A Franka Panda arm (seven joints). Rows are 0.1 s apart.
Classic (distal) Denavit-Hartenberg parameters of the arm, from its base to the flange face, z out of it. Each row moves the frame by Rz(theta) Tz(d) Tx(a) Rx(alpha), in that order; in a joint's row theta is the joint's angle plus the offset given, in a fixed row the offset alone. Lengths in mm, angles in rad.
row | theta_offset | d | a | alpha
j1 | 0 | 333 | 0 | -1.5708
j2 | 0 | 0 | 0 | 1.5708
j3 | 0 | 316 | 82.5 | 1.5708
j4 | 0 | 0 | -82.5 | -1.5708
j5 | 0 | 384 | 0 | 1.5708
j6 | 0 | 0 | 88 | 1.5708
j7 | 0 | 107 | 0 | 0
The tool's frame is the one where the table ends.
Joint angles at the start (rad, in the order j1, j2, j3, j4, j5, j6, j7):
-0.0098, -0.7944, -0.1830, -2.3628, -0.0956, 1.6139, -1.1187
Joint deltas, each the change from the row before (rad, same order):
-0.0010, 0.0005, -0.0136, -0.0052, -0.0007, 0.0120, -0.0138
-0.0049, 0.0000, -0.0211, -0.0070, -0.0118, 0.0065, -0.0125
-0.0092, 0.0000, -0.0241, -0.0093, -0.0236, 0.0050, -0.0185
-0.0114, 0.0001, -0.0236, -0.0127, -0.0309, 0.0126, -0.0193
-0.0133, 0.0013, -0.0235, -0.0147, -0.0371, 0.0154, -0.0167
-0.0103, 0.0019, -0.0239, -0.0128, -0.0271, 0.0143, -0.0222
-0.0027, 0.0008, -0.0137, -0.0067, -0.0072, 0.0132, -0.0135
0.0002, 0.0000, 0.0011, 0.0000, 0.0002, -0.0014, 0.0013
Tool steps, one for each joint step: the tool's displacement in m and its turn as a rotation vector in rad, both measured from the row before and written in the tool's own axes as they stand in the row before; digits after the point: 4 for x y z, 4 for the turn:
-0.0046, 0.0033, 0.0022, -0.0013, 0.0100, -0.0034
-0.0099, 0.0044, 0.0037, 0.0026, 0.0014, 0.0065
-0.0134, 0.0051, 0.0051, 0.0023, -0.0092, 0.0057
-0.0140, 0.0055, 0.0063, -0.0039, -0.0146, 0.0051
-0.0147, 0.0055, 0.0076, -0.0051, -0.0209, 0.0077
-0.0128, 0.0046, 0.0075, -0.0007, -0.0116, -0.0002
-0.0054, 0.0025, 0.0036, -0.0029, 0.0032, -0.0033
0.0004, -0.0003, 0.0000, 0.0010, -0.0009, 0.0003

